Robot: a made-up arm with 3 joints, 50 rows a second.
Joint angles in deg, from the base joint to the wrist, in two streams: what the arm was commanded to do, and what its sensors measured. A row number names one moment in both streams.
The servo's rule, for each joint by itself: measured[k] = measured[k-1] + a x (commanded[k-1-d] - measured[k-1]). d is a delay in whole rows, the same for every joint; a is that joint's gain. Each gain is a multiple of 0.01, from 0.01 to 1. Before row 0 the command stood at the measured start. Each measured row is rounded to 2 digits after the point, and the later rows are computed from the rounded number. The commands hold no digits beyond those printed.
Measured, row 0: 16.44 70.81 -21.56
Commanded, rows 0 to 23: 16.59 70.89 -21.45; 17.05 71.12 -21.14; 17.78 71.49 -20.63; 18.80 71.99 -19.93; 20.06 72.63 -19.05; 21.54 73.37 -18.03; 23.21 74.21 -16.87; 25.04 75.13 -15.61; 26.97 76.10 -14.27; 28.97 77.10 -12.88; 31.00 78.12 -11.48; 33.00 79.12 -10.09; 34.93 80.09 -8.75; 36.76 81.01 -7.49; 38.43 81.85 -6.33; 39.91 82.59 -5.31; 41.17 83.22 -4.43; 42.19 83.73 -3.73; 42.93 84.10 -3.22; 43.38 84.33 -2.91; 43.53 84.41 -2.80; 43.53 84.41 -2.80; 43.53 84.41 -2.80; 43.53 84.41 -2.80
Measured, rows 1 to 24: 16.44 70.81 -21.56; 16.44 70.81 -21.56; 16.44 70.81 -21.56; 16.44 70.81 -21.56; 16.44 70.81 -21.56; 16.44 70.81 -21.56; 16.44 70.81 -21.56; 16.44 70.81 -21.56; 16.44 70.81 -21.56; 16.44 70.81 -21.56; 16.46 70.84 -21.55; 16.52 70.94 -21.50; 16.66 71.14 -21.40; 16.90 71.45 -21.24; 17.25 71.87 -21.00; 17.72 72.41 -20.67; 18.32 73.06 -20.25; 19.06 73.81 -19.74; 19.93 74.63 -19.14; 20.92 75.52 -18.45; 22.03 76.46 -17.68; 23.24 77.42 -16.85; 24.53 78.38 -15.96; 25.88 79.33 -15.03
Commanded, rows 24 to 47: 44.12 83.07 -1.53; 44.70 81.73 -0.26; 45.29 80.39 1.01; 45.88 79.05 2.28; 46.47 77.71 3.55; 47.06 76.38 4.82; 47.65 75.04 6.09; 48.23 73.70 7.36; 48.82 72.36 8.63; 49.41 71.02 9.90; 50.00 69.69 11.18; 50.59 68.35 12.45; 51.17 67.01 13.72; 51.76 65.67 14.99; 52.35 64.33 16.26; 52.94 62.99 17.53; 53.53 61.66 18.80; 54.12 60.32 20.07; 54.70 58.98 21.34; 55.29 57.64 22.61; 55.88 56.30 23.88; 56.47 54.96 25.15; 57.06 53.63 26.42; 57.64 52.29 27.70
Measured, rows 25 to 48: 27.26 80.24 -14.07; 28.65 81.09 -13.11; 30.03 81.86 -12.16; 31.37 82.53 -11.23; 32.64 83.10 -10.35; 33.82 83.54 -9.53; 34.89 83.85 -8.79; 35.84 84.05 -8.13; 36.69 84.18 -7.54; 37.44 84.26 -7.02; 38.17 83.83 -6.42; 38.89 83.07 -5.74; 39.59 82.11 -5.00; 40.28 81.01 -4.20; 40.96 79.82 -3.35; 41.63 78.58 -2.45; 42.29 77.31 -1.51; 42.94 76.01 -0.53; 43.59 74.70 0.48; 44.23 73.38 1.52; 44.86 72.05 2.58; 45.49 70.72 3.67; 46.11 69.38 4.78; 46.73 68.04 5.90
